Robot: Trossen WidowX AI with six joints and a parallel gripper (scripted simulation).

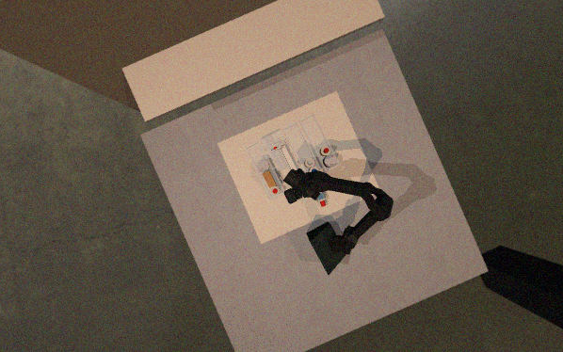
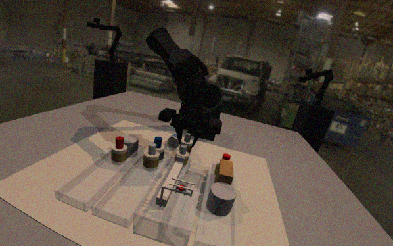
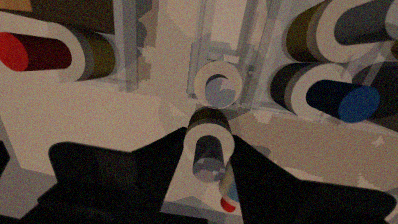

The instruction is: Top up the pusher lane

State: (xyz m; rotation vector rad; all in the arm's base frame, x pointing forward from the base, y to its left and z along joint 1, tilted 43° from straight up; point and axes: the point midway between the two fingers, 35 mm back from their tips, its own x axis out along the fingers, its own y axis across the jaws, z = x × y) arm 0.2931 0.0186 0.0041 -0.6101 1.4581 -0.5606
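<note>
Now: the orange box 110 mm ahead of my gripper tip, 130 mm to the left of it and 10 mm below it. The rest, counted from my gripper tip: wire pusher plate (150 mm ahead, 30 mm to the left).
</note>
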